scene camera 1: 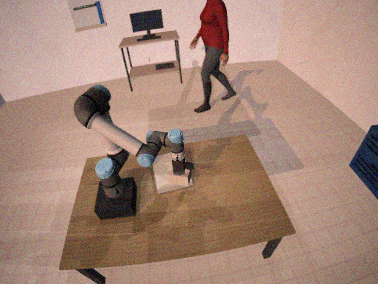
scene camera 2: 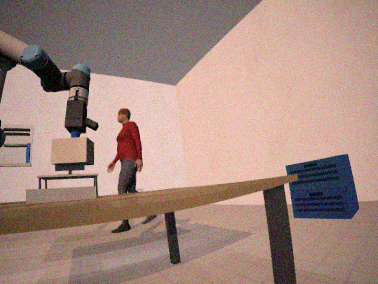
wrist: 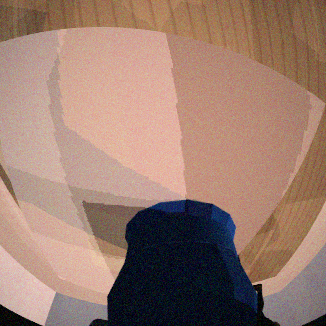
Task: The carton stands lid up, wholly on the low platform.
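Pixels of known places: hand, its tool point: point(scene camera 1: 180, 174) point(scene camera 2: 75, 142) point(wrist: 177, 214); arm's base, origin of its link: point(scene camera 1: 115, 188).
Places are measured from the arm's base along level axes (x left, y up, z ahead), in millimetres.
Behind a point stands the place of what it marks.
The beige carton point(scene camera 1: 180, 178) {x 12, y 91, z 436 mm} point(scene camera 2: 72, 151) {x 13, y 63, z 430 mm} hangs level under my suction cup point(scene camera 2: 75, 134) point(wrist: 183, 220). The cup is pressed on the carton's upper face; in scene camera 1 the arm's end covers this contact. In the wrist view the carton's upper face point(wrist: 120, 100) fills the middle, with bands of shadow across it. The low pale platform point(scene camera 1: 163, 179) {x 125, y -56, z 296 mm} point(scene camera 2: 55, 195) {x 66, y -81, z 355 mm} lies on the table. In scene camera 2 a gap shows between the carton's underside and the platform's top. The carton is over the platform's right part in scene camera 1.
The wooden table point(scene camera 1: 225, 200) {x -20, y -104, z 706 mm} point(scene camera 2: 200, 198) {x -336, y -110, z 725 mm} carries the black robot base point(scene camera 1: 116, 200) {x -89, y 1, z 32 mm}. A person in red point(scene camera 1: 214, 35) point(scene camera 2: 129, 142) walks beyond the table. A desk with a monitor point(scene camera 1: 146, 21) stands at the back. A blue box point(scene camera 1: 369, 160) point(scene camera 2: 324, 187) is beyond the table on the right.
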